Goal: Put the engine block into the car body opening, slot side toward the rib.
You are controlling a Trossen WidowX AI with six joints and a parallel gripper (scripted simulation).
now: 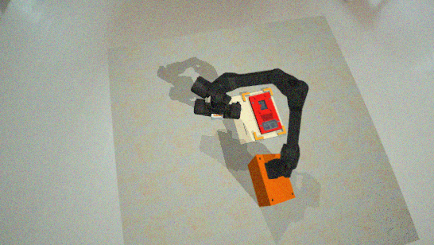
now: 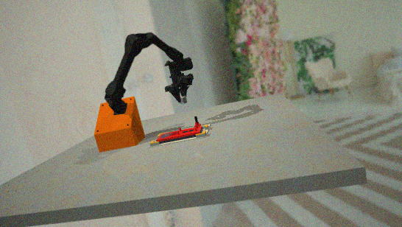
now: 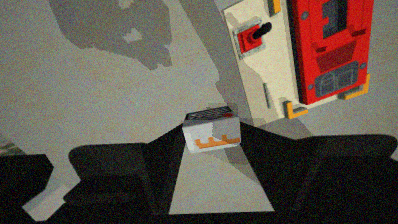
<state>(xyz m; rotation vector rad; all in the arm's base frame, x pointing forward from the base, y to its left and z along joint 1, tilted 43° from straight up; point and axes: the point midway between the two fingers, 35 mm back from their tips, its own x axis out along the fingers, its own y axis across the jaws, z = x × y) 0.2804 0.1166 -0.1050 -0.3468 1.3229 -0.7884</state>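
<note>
My gripper tip is now 8 cm short of the black peg, 12 cm to the left of it and 10 cm above it. From my gripper tip the other things lie so: cream base plate 2 cm ahead, 22 cm to the right, 12 cm below; then engine block right at my gripper tip.
</note>
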